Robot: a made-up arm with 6 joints.
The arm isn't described. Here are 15 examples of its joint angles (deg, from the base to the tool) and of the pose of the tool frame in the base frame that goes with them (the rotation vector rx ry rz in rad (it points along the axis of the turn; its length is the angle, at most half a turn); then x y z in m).
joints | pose
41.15 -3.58 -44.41 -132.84 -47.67 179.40 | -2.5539 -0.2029 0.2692 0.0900 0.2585 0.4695
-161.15 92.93 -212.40 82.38 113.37 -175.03 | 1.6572 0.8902 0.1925 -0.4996 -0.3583 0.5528
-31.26 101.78 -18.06 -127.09 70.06 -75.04 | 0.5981 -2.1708 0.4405 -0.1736 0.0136 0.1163
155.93 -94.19 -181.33 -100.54 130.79 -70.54 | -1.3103 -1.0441 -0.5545 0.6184 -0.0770 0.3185
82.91 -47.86 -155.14 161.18 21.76 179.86 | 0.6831 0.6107 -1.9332 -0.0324 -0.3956 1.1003
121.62 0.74 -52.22 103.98 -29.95 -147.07 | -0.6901 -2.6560 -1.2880 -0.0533 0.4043 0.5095
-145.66 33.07 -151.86 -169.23 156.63 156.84 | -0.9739 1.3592 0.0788 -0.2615 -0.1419 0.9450
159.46 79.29 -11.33 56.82 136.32 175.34 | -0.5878 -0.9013 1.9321 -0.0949 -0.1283 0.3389
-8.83 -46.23 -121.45 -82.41 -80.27 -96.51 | -1.3721 0.1133 0.0356 -0.1969 0.1943 0.9006
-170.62 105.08 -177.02 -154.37 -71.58 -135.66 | 1.0663 2.6996 -0.5621 -0.4671 -0.1537 0.1185
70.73 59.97 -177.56 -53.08 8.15 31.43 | -1.0998 -0.9618 -2.0207 0.1452 0.6387 0.8438
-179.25 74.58 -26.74 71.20 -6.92 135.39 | -2.6034 0.5286 -1.0493 -0.0652 0.1229 0.0648
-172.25 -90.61 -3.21 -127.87 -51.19 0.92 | 2.0920 -0.2035 -0.7292 0.0184 -0.1451 0.4446
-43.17 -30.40 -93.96 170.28 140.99 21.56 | -0.9550 -1.1610 -0.2768 0.0006 0.0413 1.0614
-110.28 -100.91 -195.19 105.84 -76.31 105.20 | -0.9634 -1.0659 0.0696 0.0240 0.5335 0.2914
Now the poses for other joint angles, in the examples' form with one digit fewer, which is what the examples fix.
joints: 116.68 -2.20 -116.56 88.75 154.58 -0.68
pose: 0.244 -2.547 1.577 -0.242 0.113 0.888
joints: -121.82 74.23 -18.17 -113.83 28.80 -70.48
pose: -1.859 -1.452 -0.612 0.055 0.037 0.122
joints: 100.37 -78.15 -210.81 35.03 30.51 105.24
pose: 1.317 -0.686 0.592 0.144 -0.709 0.291
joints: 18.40 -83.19 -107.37 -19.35 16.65 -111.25
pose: 0.123 0.065 1.190 -0.497 -0.142 0.953
